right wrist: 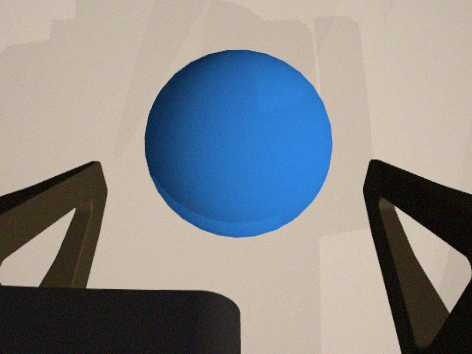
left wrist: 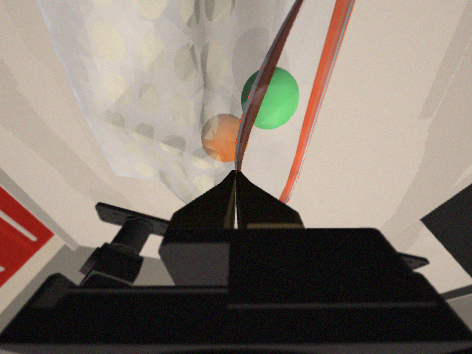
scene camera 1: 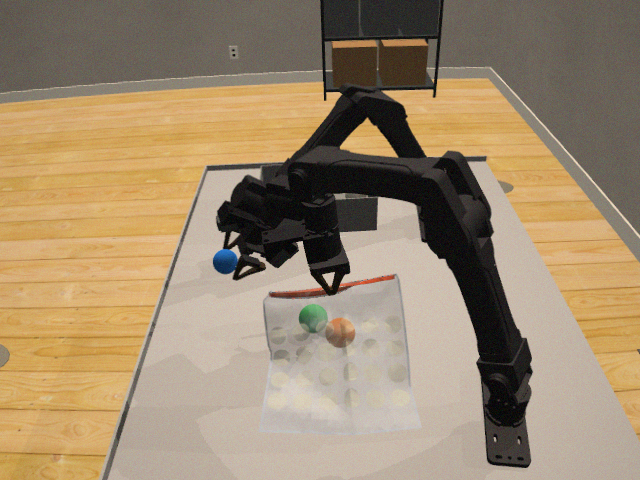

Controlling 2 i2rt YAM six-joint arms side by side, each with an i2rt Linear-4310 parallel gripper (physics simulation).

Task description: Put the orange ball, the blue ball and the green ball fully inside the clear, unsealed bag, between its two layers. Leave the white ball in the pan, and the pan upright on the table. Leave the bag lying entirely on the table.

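Observation:
The clear bag (scene camera 1: pixel 338 419) (left wrist: pixel 135 65) lies on the table, its red-edged mouth raised. My left gripper (scene camera 1: pixel 331 292) (left wrist: pixel 235 176) is shut on the bag's upper layer at this red edge. The green ball (scene camera 1: pixel 313 317) (left wrist: pixel 280 100) is between the layers near the mouth. The orange ball (scene camera 1: pixel 340 332) (left wrist: pixel 224 137) is beside it, deeper in the bag. The blue ball (scene camera 1: pixel 225 261) (right wrist: pixel 239 142) rests on the table. My right gripper (scene camera 1: pixel 231 262) (right wrist: pixel 235 175) is open, its fingers on either side of the ball. The dark pan (scene camera 1: pixel 358 215) is partly hidden by the arms; I cannot make out the white ball.
The table's dark edge strip (scene camera 1: pixel 157 310) runs down its left side, left of the blue ball. The right gripper's wrist is close beside the left gripper's in scene camera 1. A shelf unit (scene camera 1: pixel 381 37) with brown boxes (scene camera 1: pixel 354 63) stands against the far wall.

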